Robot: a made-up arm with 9 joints.
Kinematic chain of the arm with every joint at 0, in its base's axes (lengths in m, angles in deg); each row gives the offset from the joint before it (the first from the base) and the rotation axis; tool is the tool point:
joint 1: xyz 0 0 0.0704 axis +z
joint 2: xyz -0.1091 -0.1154 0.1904 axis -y
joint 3: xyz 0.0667 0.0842 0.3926 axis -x
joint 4: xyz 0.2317 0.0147 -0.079 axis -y
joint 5: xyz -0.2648 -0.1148 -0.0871 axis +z
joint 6: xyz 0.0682 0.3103 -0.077 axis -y
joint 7: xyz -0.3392 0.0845 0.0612 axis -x
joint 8: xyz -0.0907 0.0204 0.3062 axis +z
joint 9: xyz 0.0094 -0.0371 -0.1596 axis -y
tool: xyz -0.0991 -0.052 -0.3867
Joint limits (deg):
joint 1: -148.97..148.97
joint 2: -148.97..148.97
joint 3: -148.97..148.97
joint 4: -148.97..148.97
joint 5: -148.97..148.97
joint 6: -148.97..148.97
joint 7: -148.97..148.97
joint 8: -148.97..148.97
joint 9: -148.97..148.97
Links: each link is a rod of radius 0.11 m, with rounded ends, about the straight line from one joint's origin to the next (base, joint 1, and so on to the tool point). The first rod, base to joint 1, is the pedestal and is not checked.
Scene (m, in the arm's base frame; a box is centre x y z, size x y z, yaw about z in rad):
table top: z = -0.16
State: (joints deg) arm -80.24 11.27 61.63 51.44 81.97 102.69 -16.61 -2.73 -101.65
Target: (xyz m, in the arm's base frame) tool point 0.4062 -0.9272 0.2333
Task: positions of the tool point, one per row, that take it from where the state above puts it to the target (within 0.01 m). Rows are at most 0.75 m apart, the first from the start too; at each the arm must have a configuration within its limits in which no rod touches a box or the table.
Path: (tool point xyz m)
1: -0.3108 -1.0870 0.2205
2: 0.4062 -0.9272 0.2332

